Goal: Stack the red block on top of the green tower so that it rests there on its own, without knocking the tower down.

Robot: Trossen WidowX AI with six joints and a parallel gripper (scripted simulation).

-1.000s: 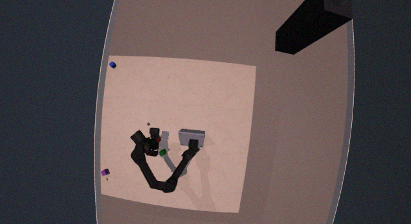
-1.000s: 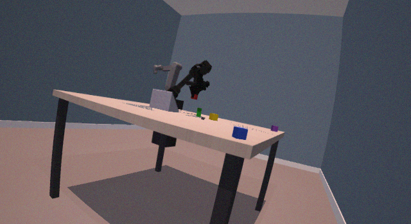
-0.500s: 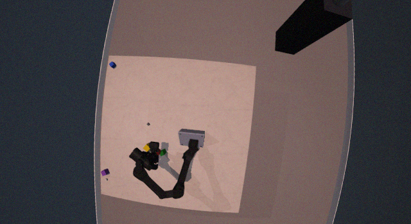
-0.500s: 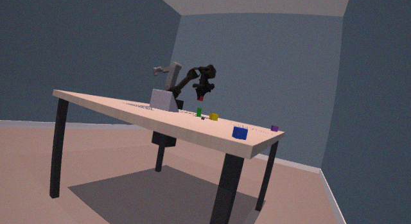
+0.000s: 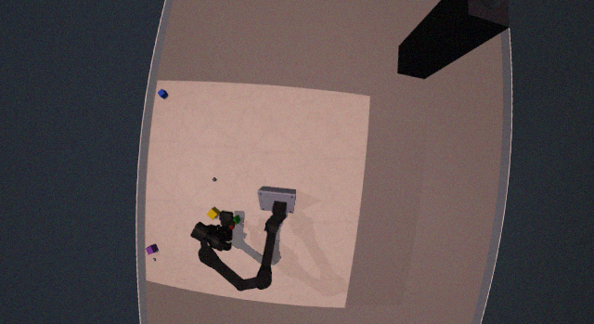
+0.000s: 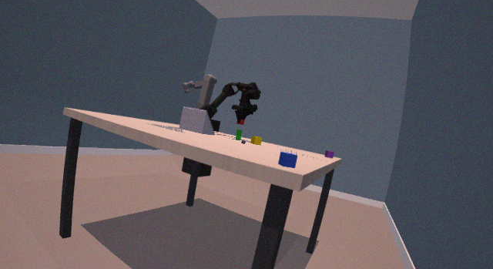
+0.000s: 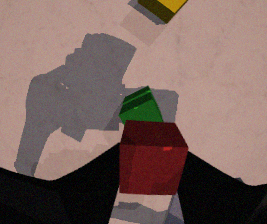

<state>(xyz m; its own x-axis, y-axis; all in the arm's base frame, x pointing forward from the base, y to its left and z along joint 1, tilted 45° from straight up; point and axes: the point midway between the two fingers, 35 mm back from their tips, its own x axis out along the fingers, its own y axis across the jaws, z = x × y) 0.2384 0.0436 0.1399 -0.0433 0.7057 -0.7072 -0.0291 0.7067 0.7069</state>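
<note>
The yellow block lies 140 mm ahead of my gripper tip, 80 mm below it and 10 mm to the right of it. Round my gripper tip: red block: 10 mm above; then purple block: 530 mm ahead, 300 mm to the left, 80 mm below; then blue block: 660 mm to the right, 560 mm ahead, 90 mm below.
</note>
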